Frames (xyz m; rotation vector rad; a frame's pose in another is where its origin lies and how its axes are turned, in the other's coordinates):
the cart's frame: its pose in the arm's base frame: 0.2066 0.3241 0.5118 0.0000 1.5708 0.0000
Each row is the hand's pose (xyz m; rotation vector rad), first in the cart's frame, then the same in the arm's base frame.
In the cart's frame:
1: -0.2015 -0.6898 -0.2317 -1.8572 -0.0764 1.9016
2: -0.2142 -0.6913 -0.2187 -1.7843 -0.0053 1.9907
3: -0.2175 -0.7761 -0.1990 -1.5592 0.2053 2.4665
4: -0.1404 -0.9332 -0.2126 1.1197 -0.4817 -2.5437
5: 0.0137 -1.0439 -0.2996 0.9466 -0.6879 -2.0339
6: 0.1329 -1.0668 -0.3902 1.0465 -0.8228 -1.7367
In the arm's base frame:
1: -0.0251 -0.3657 0.7133 0.0322 0.4196 2.7298
2: -0.0121 -0.3672 0.7260 0.1513 0.4634 2.7666
3: 0.0076 -0.4520 0.7293 0.6735 0.3882 2.9881
4: -0.0060 -0.6091 0.6522 -0.9684 -0.0171 -2.4913
5: -0.0930 -0.7198 0.4981 -0.7420 0.2030 -2.0340
6: -0.1836 -0.7427 0.3789 -0.4670 0.2079 -1.8830

